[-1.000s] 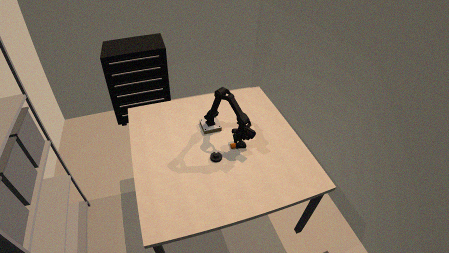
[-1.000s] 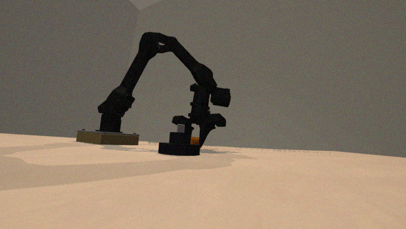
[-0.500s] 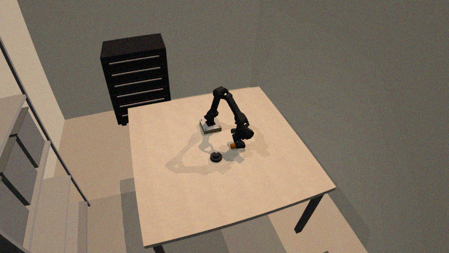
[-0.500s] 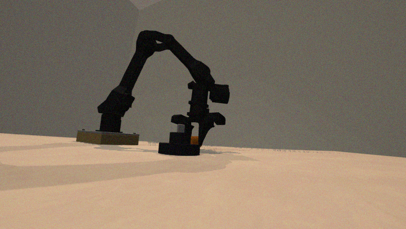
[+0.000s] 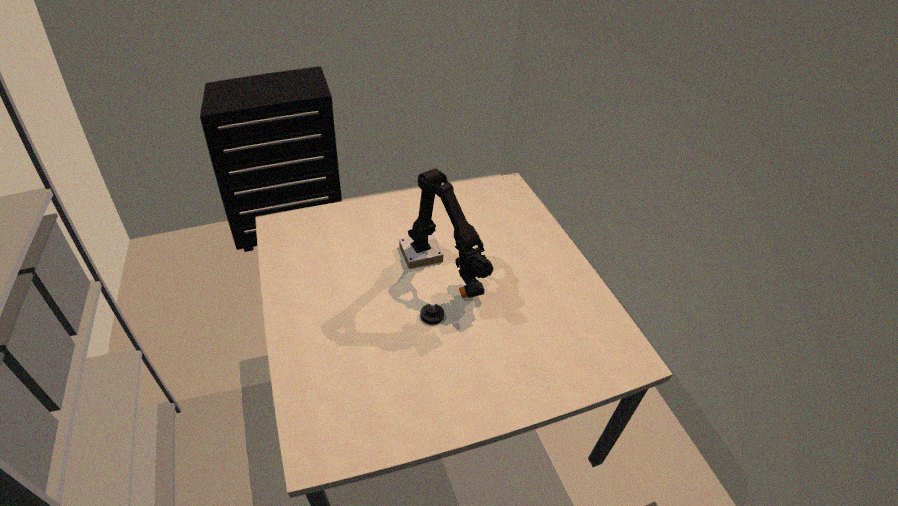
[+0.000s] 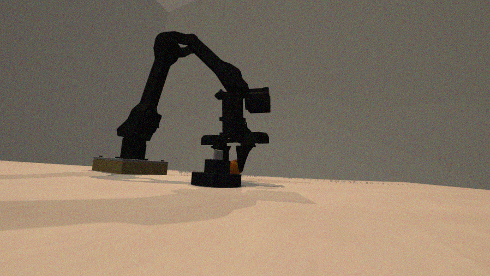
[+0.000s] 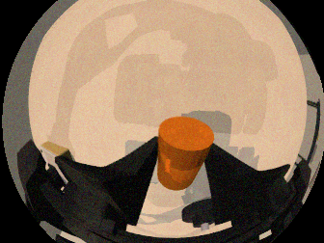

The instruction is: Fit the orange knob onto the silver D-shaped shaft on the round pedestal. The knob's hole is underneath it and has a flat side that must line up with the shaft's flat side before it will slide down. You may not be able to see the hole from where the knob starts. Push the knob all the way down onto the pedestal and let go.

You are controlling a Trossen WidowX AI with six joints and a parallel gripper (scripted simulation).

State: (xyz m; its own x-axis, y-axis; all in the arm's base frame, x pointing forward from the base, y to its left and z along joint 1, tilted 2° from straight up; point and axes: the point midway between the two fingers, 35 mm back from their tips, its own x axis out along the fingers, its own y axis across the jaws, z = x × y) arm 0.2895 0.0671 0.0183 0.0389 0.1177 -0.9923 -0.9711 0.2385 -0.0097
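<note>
The black round pedestal lies 3 cm ahead of my gripper tip, 17 cm to the right of it and 1 cm above it. From my gripper tip the other things lie so: orange knob: 1 cm above.
</note>
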